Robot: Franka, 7 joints.
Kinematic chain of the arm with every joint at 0, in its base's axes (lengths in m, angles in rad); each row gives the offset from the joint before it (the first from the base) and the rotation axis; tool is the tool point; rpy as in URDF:
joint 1: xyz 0 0 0.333 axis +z
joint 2: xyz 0 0 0 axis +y
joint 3: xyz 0 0 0.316 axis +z
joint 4: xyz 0.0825 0 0 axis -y
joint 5: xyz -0.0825 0 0.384 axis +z
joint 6: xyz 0 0 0 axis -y
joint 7: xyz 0.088 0 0 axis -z
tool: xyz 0 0 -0.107 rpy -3.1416 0 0
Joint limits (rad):
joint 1: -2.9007..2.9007
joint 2: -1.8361..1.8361
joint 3: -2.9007..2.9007
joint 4: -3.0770..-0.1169
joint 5: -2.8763..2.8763
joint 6: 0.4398..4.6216
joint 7: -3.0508..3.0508
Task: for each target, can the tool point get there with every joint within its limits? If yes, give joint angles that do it. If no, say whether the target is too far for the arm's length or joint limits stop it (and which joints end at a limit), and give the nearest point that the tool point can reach.
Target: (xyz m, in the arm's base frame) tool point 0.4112 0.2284 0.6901
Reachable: yes | joints -0.2261 -0.5387 0.5844 -2.0937 -1.7532 2.4233 -0.8614
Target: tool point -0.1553 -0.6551 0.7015
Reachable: yes | joints 0.5866 -0.4313 -2.0004 -1.3247 1.2629 3.0552 0.5212
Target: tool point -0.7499 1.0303 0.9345
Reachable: no: too far | nearest point -0.4565 0.6273 0.6992 | short by 0.551 m
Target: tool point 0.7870 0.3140 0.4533
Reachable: yes | joints 0.5982 1.4499 -1.6748 -0.3584 0.1115 2.4823 -2.1363
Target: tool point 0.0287 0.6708 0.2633
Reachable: yes | joints 0.8779 1.4083 0.9259 -1.0689 -2.0891 3.9772 -0.9222
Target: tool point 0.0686 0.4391 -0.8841
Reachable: no: too far | nearest point 0.0561 0.3592 -0.3547 | short by 0.536 m
